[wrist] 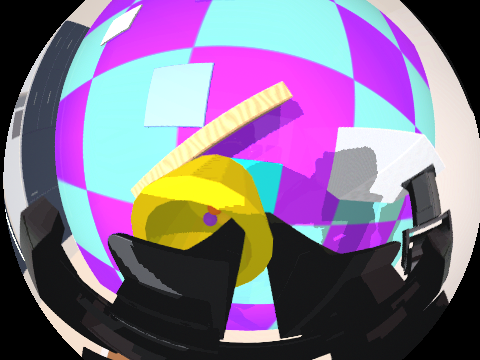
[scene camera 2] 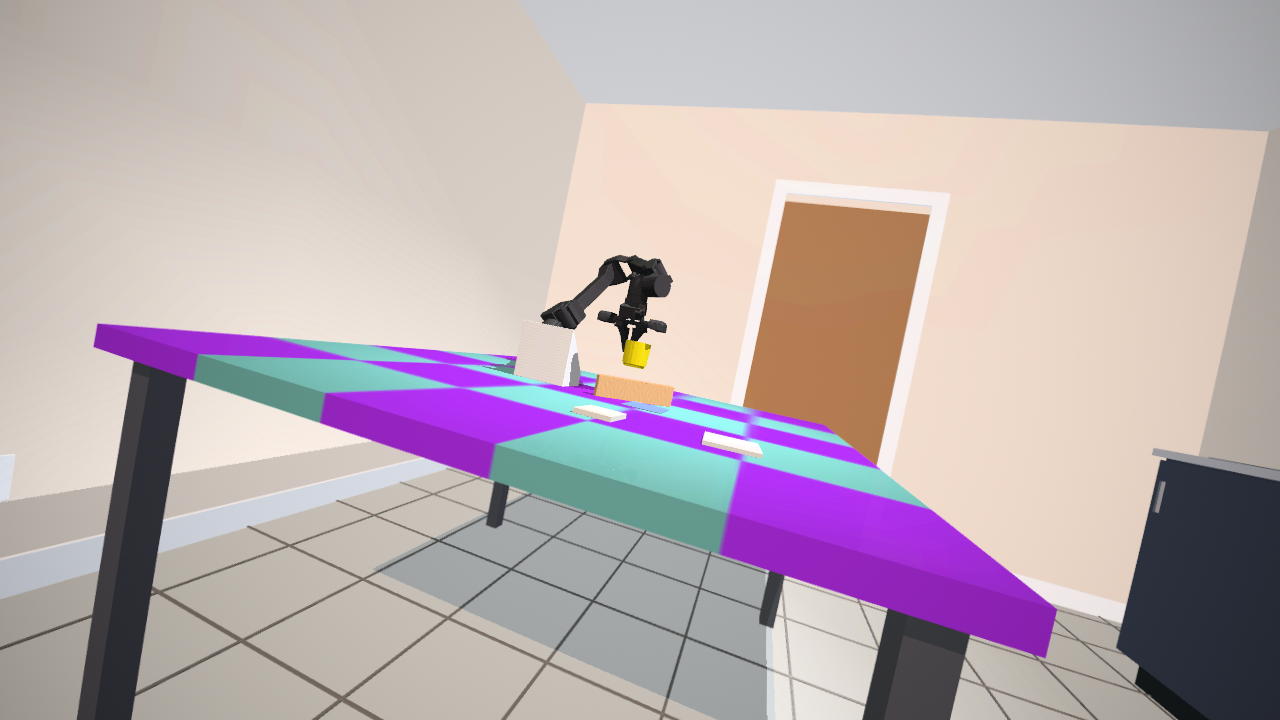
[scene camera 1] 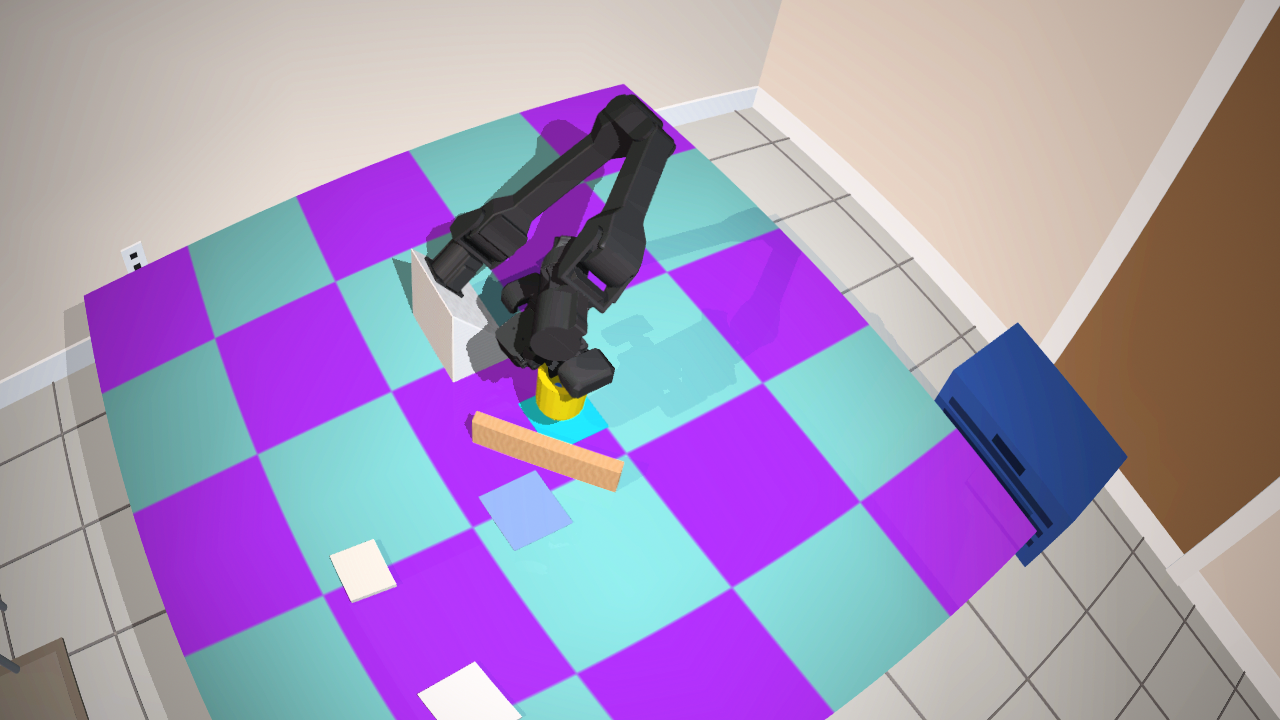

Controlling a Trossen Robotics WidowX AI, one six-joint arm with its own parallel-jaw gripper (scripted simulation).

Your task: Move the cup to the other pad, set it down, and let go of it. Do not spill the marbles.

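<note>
Visible in the pictures: a yellow cup, a wooden bar, a cyan pad, a pale blue pad and my gripper. The wrist view shows my gripper; scene camera 2 shows the gripper also.
</note>
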